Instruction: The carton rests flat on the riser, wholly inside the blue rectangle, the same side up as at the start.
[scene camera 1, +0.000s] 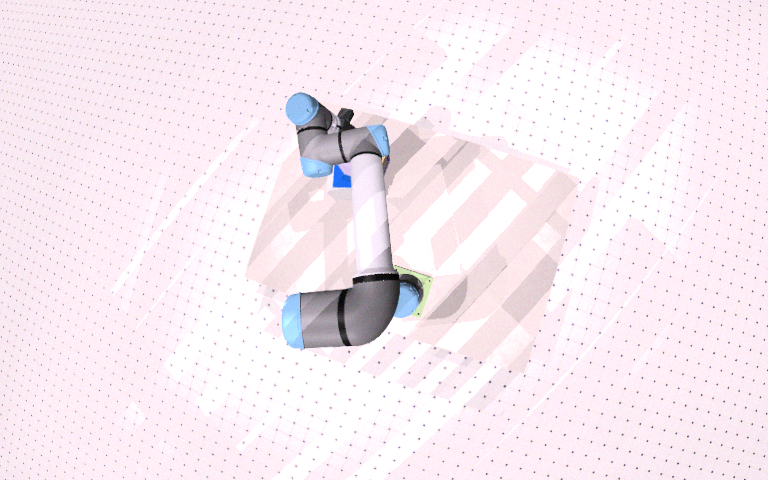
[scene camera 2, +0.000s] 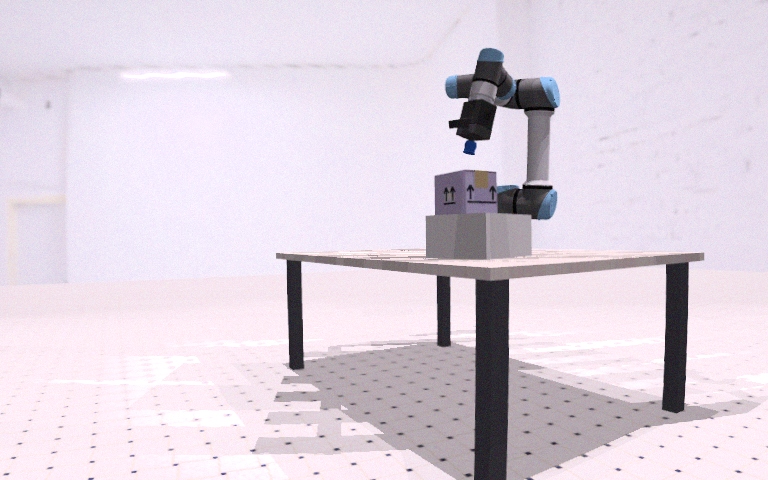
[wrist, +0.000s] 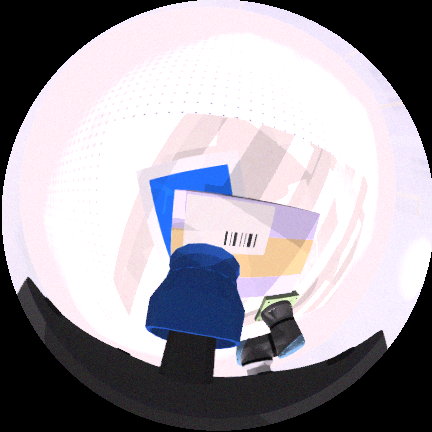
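Pixels of known places: end effector, tool point: (scene camera 2: 468, 153) (wrist: 203, 271); arm's base, origin of the base link: (wrist: 275, 310).
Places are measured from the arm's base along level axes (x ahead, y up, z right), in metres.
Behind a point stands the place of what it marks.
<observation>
The lilac carton (scene camera 1: 344, 167) @(z -0.354, x 0.383, y 0.195 m) (scene camera 2: 465, 193) @(z -0.372, x 0.499, y 0.151 m) (wrist: 295, 225) @(z -0.253, x 0.473, y 0.219 m) stands upright on the grey riser (scene camera 1: 339, 193) @(z -0.372, x 0.303, y 0.091 m) (scene camera 2: 455, 237) @(z -0.395, x 0.555, y 0.029 m) (wrist: 144, 177) @(z -0.468, x 0.517, y 0.092 m), its printed arrows pointing up in scene camera 2. A barcode label and an orange tape strip show on its top in the wrist view. The blue rectangle (scene camera 1: 342, 180) @(z -0.377, x 0.357, y 0.092 m) (wrist: 192, 179) @(z -0.373, x 0.517, y 0.092 m) shows beyond and to the left of the carton in the wrist view; its other edges are hidden, so I cannot tell whether the carton is wholly inside. My suction cup (scene camera 2: 469, 148) (wrist: 205, 257) is off, tilted and apart from the carton, above its top.
The riser stands near a corner of the table (scene camera 1: 481, 226) @(z 0.234, x 0.364, y -0.028 m) (scene camera 2: 600, 263) @(z -0.723, x 0.378, y -0.037 m). The arm's base sits on a green plate (scene camera 1: 423, 302) @(z 0.084, x -0.019, y 0.006 m) (wrist: 267, 302) @(z -0.067, x 0.071, y -0.002 m) behind the carton in scene camera 2. The arm hides much of the carton and riser in scene camera 1.
</observation>
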